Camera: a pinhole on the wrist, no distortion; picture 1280 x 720 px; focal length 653.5 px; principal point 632.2 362.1 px. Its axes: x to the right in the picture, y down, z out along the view. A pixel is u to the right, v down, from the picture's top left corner.
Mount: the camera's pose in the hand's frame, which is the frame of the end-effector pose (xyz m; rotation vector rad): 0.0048 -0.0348 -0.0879 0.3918 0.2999 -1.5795
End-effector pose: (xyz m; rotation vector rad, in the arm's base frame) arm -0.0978 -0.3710 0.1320 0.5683 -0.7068 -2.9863
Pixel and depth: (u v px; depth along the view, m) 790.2 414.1 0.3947
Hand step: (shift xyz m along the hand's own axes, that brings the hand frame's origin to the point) 0.0085 -0.2898 0.2297
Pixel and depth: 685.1 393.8 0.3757
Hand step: -0.0019 -0.2223 0.2395
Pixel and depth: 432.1 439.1 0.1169
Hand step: 0.0118 -0.0526 0.0336
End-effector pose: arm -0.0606 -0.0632 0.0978 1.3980 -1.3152 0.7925
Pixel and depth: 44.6 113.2 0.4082
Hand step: -0.1681 0.1319 0.4296
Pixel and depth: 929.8 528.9 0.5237
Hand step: 0.0989 -0.4788 0.2903
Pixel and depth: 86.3 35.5 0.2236
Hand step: -0.1168 0.0449 0.1882
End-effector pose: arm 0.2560 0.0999 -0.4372 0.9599 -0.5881 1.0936
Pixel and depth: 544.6 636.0 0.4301
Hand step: 0.1583 -0.1735 0.3340
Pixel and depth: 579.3 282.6 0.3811
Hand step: -0.0653 -0.1660 0.2674
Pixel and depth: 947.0 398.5 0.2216
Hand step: 0.0004 -0.2258 0.0675
